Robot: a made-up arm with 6 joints. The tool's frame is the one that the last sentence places.
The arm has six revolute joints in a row. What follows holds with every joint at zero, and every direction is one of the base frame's. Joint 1 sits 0.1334 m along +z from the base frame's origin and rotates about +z. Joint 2 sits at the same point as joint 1 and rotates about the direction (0.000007, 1, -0.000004). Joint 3 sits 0.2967 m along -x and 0.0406 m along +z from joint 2 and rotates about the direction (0.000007, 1, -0.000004). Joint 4 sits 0.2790 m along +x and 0.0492 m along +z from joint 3 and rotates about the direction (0.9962, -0.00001, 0.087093). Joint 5 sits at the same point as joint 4 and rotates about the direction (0.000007, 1, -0.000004). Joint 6 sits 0.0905 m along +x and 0.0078 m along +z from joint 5 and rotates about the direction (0.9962, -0.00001, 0.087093). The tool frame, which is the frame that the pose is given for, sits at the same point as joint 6; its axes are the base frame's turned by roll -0.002, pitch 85.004 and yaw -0.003 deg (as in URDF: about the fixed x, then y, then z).
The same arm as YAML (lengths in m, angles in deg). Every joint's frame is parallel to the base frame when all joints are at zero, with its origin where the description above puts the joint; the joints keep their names.
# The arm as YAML. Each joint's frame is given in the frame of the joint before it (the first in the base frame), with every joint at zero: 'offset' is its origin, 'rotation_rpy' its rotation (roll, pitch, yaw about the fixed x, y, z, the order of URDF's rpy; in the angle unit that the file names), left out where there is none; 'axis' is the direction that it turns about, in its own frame. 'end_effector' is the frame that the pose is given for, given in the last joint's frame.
length_unit: m
angle_unit: deg
chain:
  - id: joint 1
    offset: [0.0, 0.0, 0.1334]
    axis: [0.0, 0.0, 1.0]
  - id: joint 2
    offset: [0.0, 0.0, 0.0]
    axis: [0.0, 1.0, 0.0]
  - id: joint 3
    offset: [-0.2967, 0.0, 0.0406]
    axis: [0.0, 1.0, 0.0]
  - id: joint 4
    offset: [0.279, 0.0, 0.0492]
    axis: [0.9962, 0.0, 0.0871]
  - id: joint 5
    offset: [0.0, 0.0, 0.0]
    axis: [0.0, 1.0, 0.0]
  - id: joint 6
    offset: [0.0905, 0.0, 0.0078]
    axis: [0.9962, 0.0, 0.0871]
end_effector:
  offset: [0.0, 0.0, 0.0]
  rotation_rpy: [0.0, 85.0, 0.0]

